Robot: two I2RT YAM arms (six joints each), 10 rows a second.
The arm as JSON. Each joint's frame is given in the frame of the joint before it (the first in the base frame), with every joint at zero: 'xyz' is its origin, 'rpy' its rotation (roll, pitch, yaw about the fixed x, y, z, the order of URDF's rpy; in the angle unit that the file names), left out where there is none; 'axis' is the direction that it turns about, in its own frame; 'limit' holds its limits. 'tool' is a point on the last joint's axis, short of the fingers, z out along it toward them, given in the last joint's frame.
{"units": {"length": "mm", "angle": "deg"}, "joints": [
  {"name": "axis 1", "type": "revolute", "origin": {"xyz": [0.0, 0.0, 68.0]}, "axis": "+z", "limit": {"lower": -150.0, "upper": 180.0}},
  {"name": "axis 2", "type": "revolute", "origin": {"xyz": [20.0, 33.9, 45.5]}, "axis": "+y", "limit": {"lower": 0.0, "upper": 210.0}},
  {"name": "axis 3", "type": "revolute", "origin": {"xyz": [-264.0, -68.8, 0.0]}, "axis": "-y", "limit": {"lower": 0.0, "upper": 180.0}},
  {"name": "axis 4", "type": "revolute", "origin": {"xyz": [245.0, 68.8, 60.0]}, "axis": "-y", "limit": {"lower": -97.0, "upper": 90.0}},
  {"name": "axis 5", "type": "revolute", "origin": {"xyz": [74.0, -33.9, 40.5]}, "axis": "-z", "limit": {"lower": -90.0, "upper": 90.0}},
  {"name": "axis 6", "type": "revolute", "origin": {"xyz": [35.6, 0.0, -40.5]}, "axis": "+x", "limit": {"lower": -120.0, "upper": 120.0}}
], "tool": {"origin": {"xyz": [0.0, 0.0, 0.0], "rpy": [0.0, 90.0, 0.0]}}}
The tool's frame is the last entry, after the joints.
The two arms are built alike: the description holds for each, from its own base.
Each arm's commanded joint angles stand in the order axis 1, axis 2, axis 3, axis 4, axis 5, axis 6.
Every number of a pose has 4 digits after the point. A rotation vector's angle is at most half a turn.
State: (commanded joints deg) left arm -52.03 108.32 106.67 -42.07 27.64 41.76; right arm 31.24 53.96 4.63 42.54 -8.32 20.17
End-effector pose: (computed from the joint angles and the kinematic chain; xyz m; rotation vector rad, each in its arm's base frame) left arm 0.2490 -0.3459 0.3441 1.8456 1.3960 -0.6519; right arm 0.1498 0.0969 0.1673 -0.2810 1.7291 0.7879
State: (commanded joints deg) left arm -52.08 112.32 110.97 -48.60 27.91 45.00; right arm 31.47 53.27 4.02 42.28 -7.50 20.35
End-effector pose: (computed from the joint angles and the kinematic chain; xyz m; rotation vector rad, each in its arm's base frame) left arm 0.2539 -0.3530 0.3312 1.9419 1.4257 -0.6491; right arm 0.1477 0.0958 0.1654 -0.2708 1.7331 0.7806
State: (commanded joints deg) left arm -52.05 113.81 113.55 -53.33 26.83 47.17; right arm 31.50 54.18 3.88 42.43 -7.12 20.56
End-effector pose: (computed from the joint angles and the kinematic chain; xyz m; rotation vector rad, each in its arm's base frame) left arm 0.2546 -0.3526 0.3288 1.9986 1.4470 -0.6206; right arm 0.1481 0.0960 0.1624 -0.2638 1.7502 0.7746
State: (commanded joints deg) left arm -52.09 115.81 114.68 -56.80 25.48 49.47; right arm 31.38 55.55 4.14 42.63 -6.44 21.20
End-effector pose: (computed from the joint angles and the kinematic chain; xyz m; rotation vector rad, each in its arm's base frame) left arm 0.2567 -0.3545 0.3164 2.0668 1.4743 -0.5893; right arm 0.1503 0.0963 0.1604 -0.2440 1.7691 0.7674
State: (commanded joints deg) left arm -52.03 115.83 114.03 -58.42 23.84 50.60; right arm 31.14 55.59 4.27 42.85 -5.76 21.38
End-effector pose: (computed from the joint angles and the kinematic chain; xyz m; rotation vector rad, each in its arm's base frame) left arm 0.2561 -0.3516 0.3109 2.1012 1.4972 -0.5523; right arm 0.1514 0.0956 0.1614 -0.2280 1.7640 0.7580
